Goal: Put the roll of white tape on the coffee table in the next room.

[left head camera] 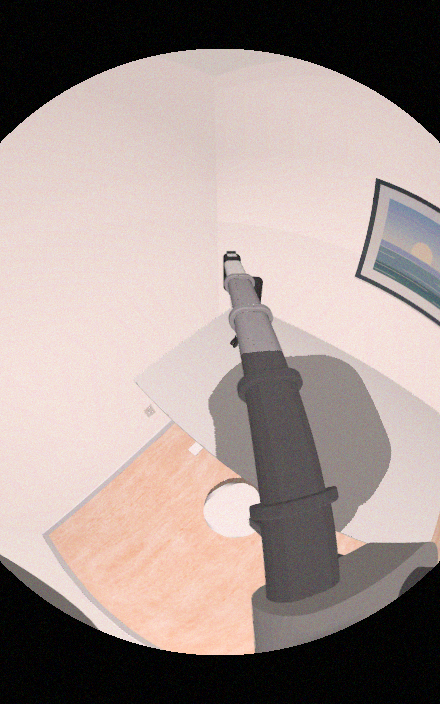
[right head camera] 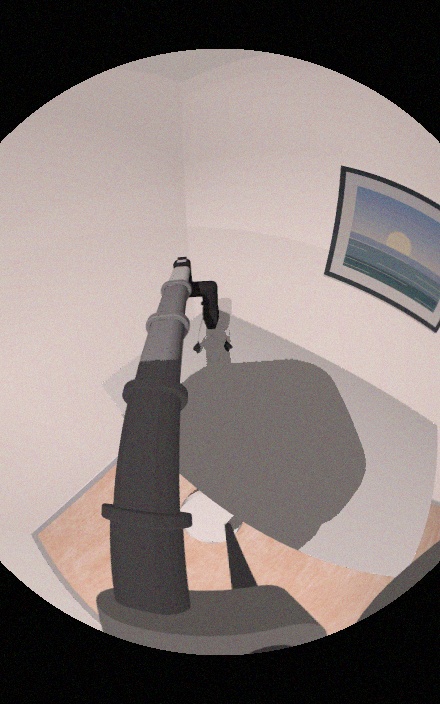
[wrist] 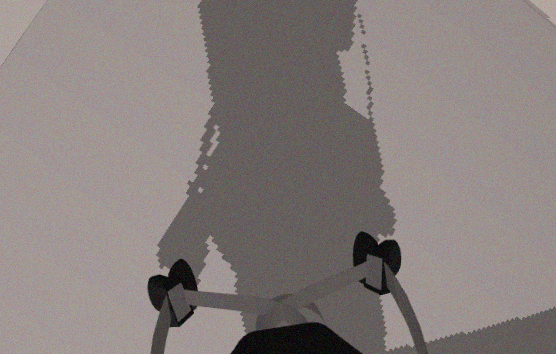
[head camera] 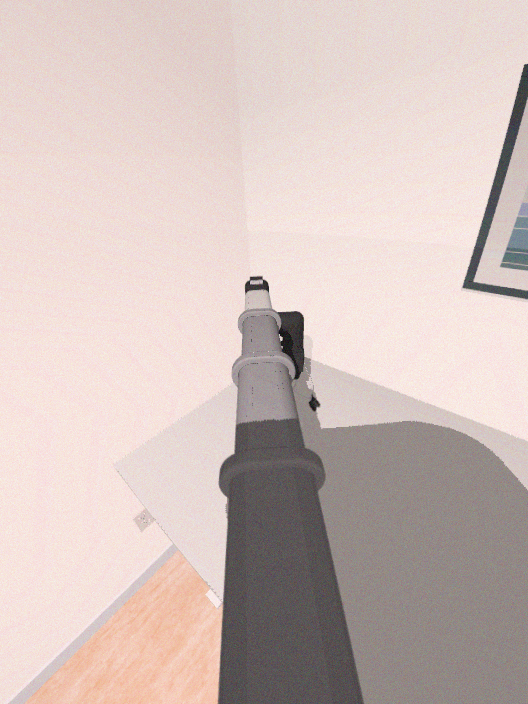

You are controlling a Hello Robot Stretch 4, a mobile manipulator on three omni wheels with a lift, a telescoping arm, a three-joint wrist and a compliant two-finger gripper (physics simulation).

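Pixels of known places: gripper, fingertip midpoint: (right head camera: 212, 350) (wrist: 274, 266); robot's base, origin of the base link: (left head camera: 233, 508) (right head camera: 211, 513).
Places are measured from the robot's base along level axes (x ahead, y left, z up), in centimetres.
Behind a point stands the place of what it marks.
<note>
My gripper (right head camera: 212, 346) @(x 71.2, y -8.8, z 92.2 cm) (wrist: 274, 266) @(x 71.2, y -8.8, z 92.2 cm) is open, pointing down over a pale grey-white table top (head camera: 170, 489) @(x 47.0, y 24.3, z 92.3 cm) (left head camera: 176, 373) @(x 57.1, y 22.8, z 92.3 cm) (right head camera: 399, 467) @(x 0.4, y -76.4, z 92.3 cm) (wrist: 100, 125) @(x 83.3, y 2.2, z 92.3 cm) near the room corner. Its two fingertips stand wide apart, with no object held between them. In the wrist view a small curved grey edge, possibly the roll of tape (wrist: 311, 311) @(x 68.4, y -10.8, z 94.7 cm), shows behind the finger links at the bottom middle; most of it is hidden and it lies in shadow. In the head camera view the arm covers part of the gripper. I cannot make out the roll in the head views, and no coffee table in another room shows.
Walls meet in a corner behind the arm. A framed sea picture (head camera: 514, 238) @(x 67.2, y -58.8, z 142.8 cm) (left head camera: 409, 249) @(x 59.2, y -67.5, z 151.3 cm) (right head camera: 396, 244) @(x 55.9, y -71.2, z 151.9 cm) hangs at the right. A wall outlet (head camera: 143, 519) @(x 67.3, y 54.7, z 38.0 cm) (left head camera: 149, 410) @(x 67.8, y 54.4, z 37.4 cm) is left of the table. A round white object (left head camera: 230, 508) @(x 1.5, y 2.7, z 18.7 cm) (right head camera: 207, 519) @(x -2.6, y 2.0, z 18.7 cm) is over the wooden floor (left head camera: 129, 539) @(x -32.3, y 80.2, z -2.8 cm).
</note>
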